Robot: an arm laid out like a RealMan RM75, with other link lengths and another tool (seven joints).
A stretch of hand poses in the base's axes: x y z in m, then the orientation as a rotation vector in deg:
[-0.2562, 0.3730, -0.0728, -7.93, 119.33, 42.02]
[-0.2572, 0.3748, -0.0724, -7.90, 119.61, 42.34]
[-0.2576, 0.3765, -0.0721, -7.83, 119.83, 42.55]
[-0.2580, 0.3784, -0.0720, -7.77, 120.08, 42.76]
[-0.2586, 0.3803, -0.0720, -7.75, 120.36, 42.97]
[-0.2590, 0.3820, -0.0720, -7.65, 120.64, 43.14]
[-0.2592, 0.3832, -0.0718, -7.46, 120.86, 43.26]
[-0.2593, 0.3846, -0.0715, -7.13, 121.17, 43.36]
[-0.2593, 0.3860, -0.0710, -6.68, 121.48, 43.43]
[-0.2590, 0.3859, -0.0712, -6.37, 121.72, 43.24]
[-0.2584, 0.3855, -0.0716, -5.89, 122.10, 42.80]
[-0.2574, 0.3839, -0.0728, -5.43, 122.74, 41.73]
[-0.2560, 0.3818, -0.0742, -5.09, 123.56, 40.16]
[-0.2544, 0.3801, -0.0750, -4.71, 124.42, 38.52]
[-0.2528, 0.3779, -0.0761, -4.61, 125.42, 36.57]
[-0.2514, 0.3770, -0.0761, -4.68, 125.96, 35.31]
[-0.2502, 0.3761, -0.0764, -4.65, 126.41, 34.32]
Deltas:
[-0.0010, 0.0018, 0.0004, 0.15, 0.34, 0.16]
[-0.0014, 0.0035, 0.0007, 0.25, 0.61, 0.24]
[-0.0018, 0.0054, 0.0008, 0.34, 0.91, 0.32]
[-0.0024, 0.0073, 0.0008, 0.41, 1.22, 0.44]
[-0.0028, 0.0090, 0.0008, 0.48, 1.55, 0.49]
[-0.0030, 0.0102, 0.0010, 0.57, 1.82, 0.45]
[-0.0031, 0.0116, 0.0013, 0.67, 2.20, 0.31]
[-0.0031, 0.0130, 0.0018, 0.79, 2.59, 0.08]
[-0.0028, 0.0129, 0.0016, 0.71, 2.83, -0.17]
[-0.0022, 0.0125, 0.0012, 0.49, 3.18, -0.63]
[-0.0012, 0.0109, 0.0000, -0.23, 3.61, -1.30]
[0.0002, 0.0088, -0.0014, -1.37, 4.08, -2.07]
[0.0018, 0.0071, -0.0022, -2.55, 4.59, -2.88]
[0.0034, 0.0049, -0.0033, -4.07, 5.12, -3.60]
[0.0048, 0.0040, -0.0033, -5.07, 5.34, -3.99]
[0.0060, 0.0031, -0.0036, -5.84, 5.57, -4.34]

